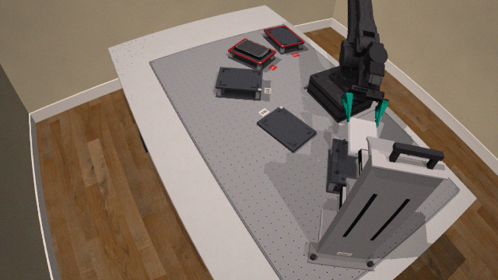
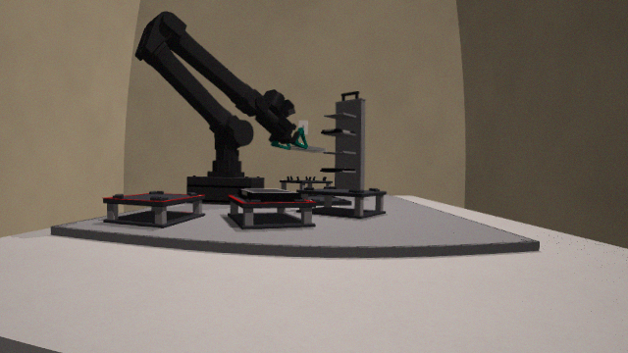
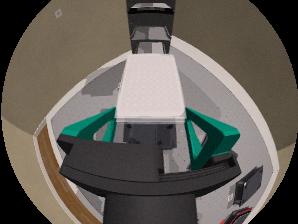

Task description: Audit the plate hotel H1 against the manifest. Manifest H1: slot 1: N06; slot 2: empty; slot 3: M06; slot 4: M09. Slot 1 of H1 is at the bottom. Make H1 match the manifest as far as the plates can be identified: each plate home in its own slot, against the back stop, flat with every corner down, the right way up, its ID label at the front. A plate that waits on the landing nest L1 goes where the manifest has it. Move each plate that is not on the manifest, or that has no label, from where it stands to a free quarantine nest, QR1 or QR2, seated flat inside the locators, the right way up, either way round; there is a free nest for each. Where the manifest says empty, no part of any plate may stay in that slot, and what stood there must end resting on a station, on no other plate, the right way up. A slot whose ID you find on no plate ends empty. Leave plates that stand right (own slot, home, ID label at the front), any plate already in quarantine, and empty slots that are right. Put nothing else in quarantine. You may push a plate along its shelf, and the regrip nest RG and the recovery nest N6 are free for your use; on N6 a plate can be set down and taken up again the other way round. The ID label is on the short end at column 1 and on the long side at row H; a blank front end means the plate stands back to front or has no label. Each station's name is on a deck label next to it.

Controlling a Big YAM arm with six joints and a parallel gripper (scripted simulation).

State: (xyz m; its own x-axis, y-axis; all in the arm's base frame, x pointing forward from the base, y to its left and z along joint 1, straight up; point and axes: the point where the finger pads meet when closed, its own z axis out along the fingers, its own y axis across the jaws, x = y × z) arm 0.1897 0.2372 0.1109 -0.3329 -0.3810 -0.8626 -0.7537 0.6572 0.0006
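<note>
Right now my hand is 40 mm short of the white plate and 40 mm to the right of it. From my hand the other things lie so: H1 deck label: 50 mm ahead, 200 mm to the left, 180 mm below; then plate hotel H1: 210 mm ahead, 240 mm to the left, 20 mm above; then red-rimmed quarantine nest: 190 mm behind, 650 mm to the right, 150 mm below.
</note>
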